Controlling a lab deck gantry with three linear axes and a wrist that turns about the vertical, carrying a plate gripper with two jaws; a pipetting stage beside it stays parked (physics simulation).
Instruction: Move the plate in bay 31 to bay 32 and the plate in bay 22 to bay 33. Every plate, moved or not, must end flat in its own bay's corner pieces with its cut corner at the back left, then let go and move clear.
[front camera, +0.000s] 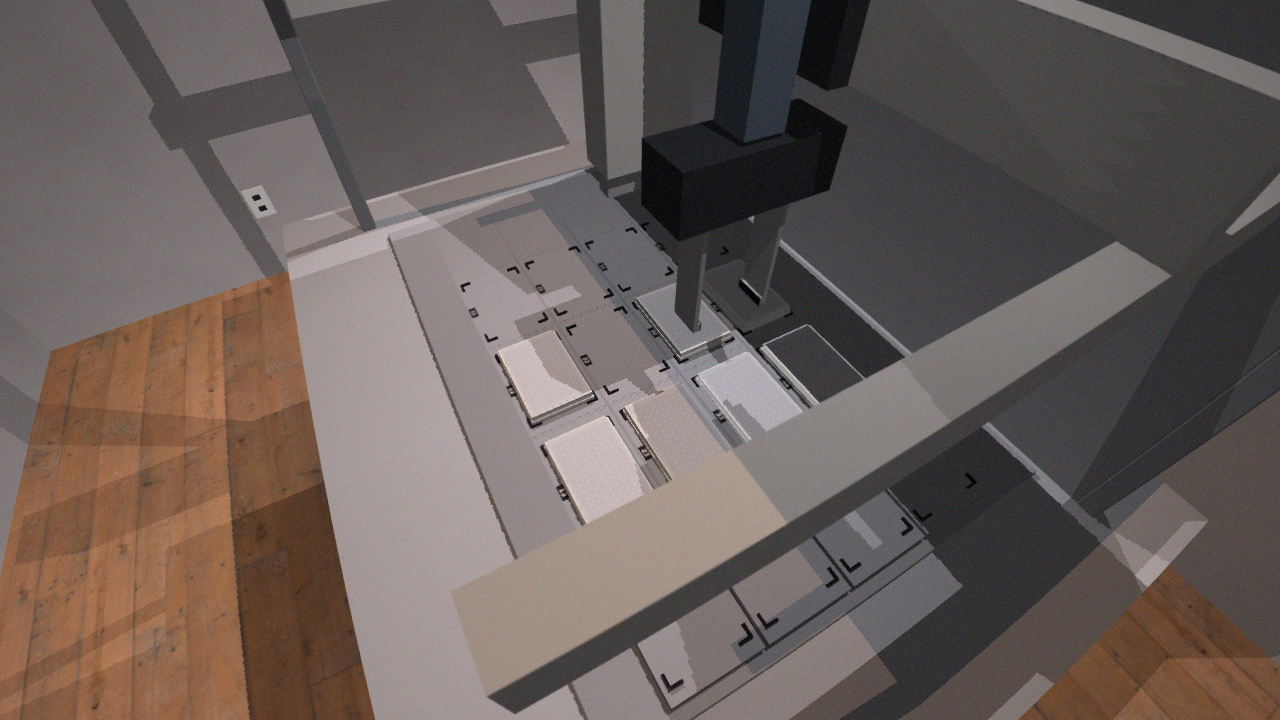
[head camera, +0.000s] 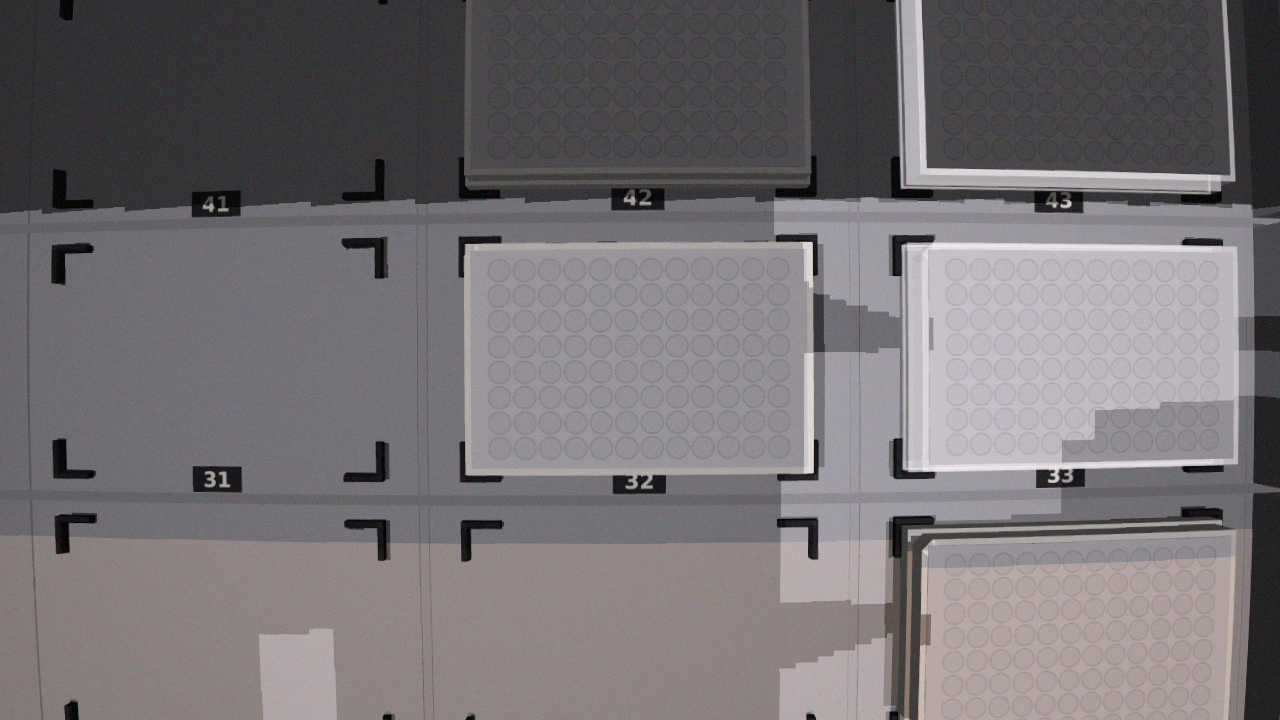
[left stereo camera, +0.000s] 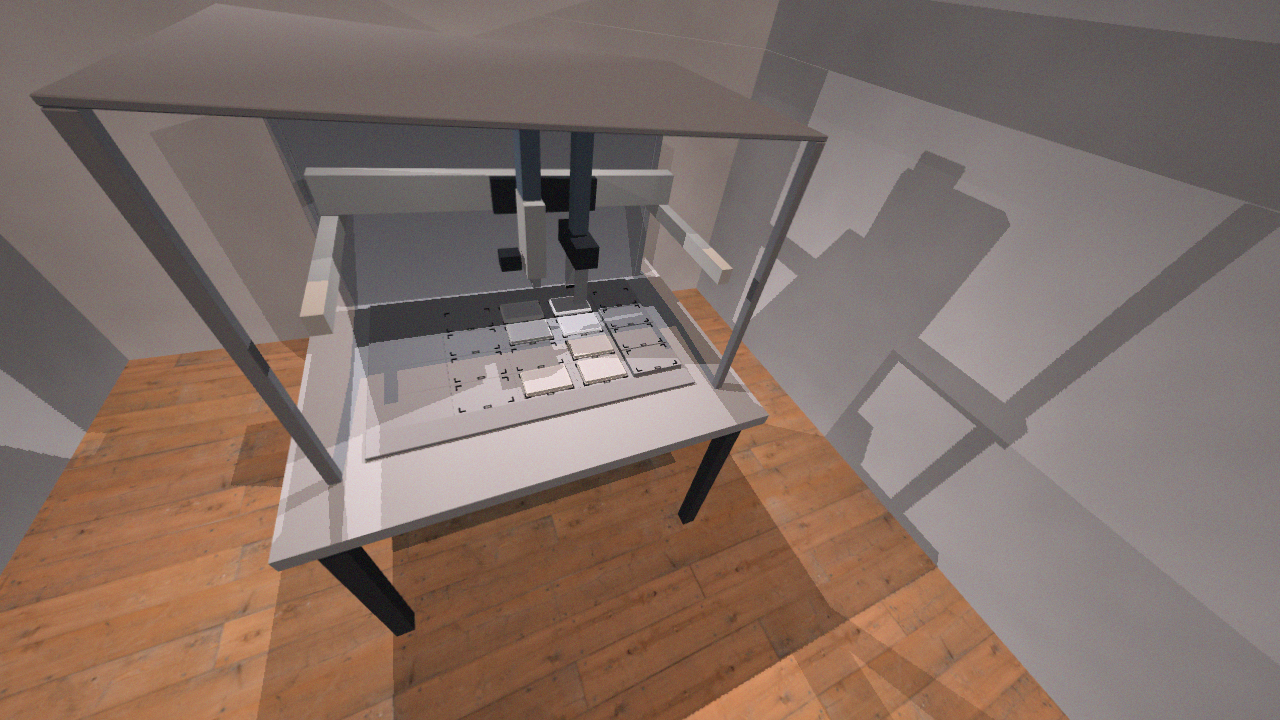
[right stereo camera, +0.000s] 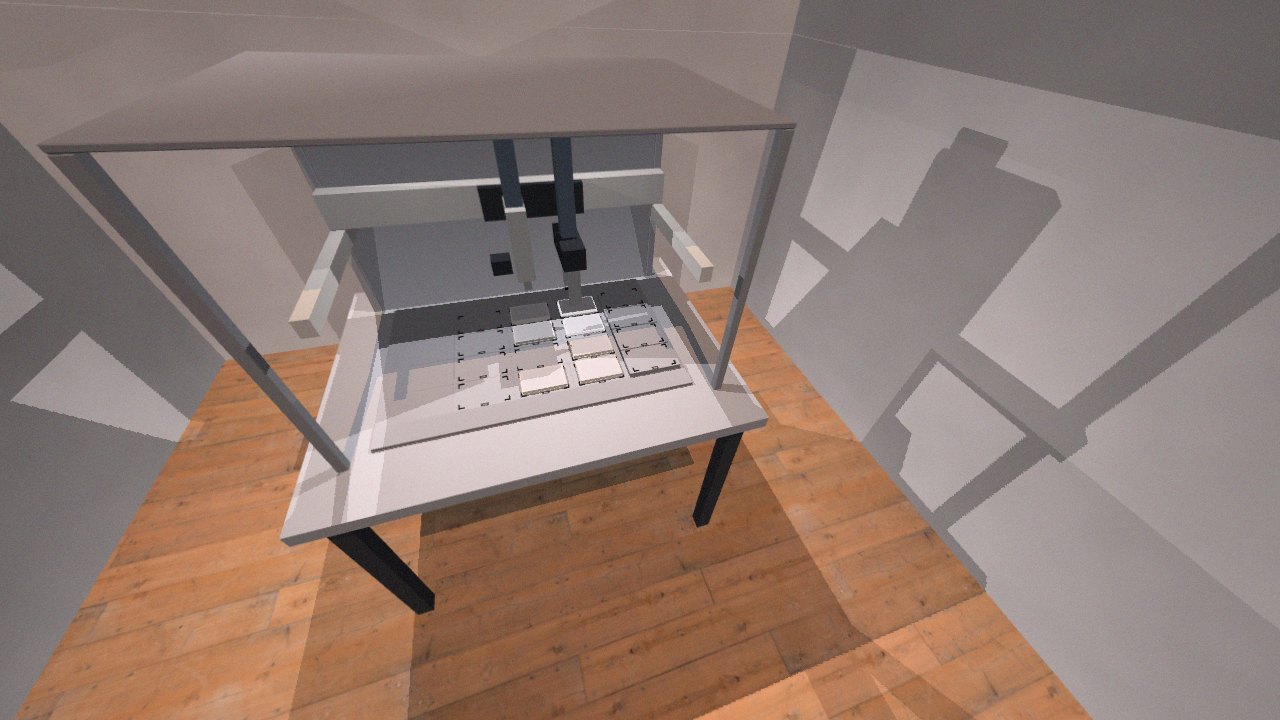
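Pixels of known places: gripper, fingertip midpoint: (front camera: 720, 307) (left stereo camera: 575, 294) (right stereo camera: 573, 296); robot's base, link origin: (front camera: 463, 286) (left stereo camera: 460, 411) (right stereo camera: 459, 408).
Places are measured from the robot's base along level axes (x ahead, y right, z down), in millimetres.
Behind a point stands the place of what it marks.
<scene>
A pale plate (front camera: 660, 311) @(x 208, y -232, z -14 mm) (head camera: 638, 358) @(x 228, y -257, z -14 mm) (left stereo camera: 528, 329) @(x 227, y -260, z -14 mm) (right stereo camera: 534, 332) @(x 230, y -250, z -14 mm) lies flat within the corner pieces of bay 32; its cut corner is hard to make out. Another plate (front camera: 742, 385) @(x 374, y -256, z -14 mm) (head camera: 1074, 349) @(x 387, y -260, z -14 mm) (left stereo camera: 577, 324) @(x 382, y -250, z -14 mm) (right stereo camera: 584, 324) @(x 394, y -250, z -14 mm) lies flat in bay 33, with its cut corner at the back left. Bay 31 (head camera: 216, 358) @(x 64, y -258, z 0 mm) and bay 22 (head camera: 608, 626) @(x 216, y -155, z 0 mm) hold no plate. My gripper (front camera: 723, 311) @(x 358, y -212, z -160 mm) (left stereo camera: 580, 293) @(x 358, y -212, z -160 mm) (right stereo camera: 573, 295) @(x 358, y -212, z -160 mm) is open and raised over the back right of the deck, its jaws apart with no plate between them. It does not show in the head view.
Plates stand in bay 42 (head camera: 637, 80) @(x 228, y -356, z -14 mm), bay 43 (head camera: 1074, 80) @(x 390, y -359, z -14 mm) and bay 23 (head camera: 1074, 644) @(x 389, y -150, z -14 mm). Two front-row plates (front camera: 544, 371) @(x 230, y -44, z -14 mm) (front camera: 597, 465) @(x 387, y -43, z -14 mm) stand nearer the deck's front edge. The parked pipetting stage (left stereo camera: 531, 237) (right stereo camera: 520, 241) hangs left of the gripper. A side beam (front camera: 805, 465) @(x 623, y -28, z -400 mm) hides part of the deck.
</scene>
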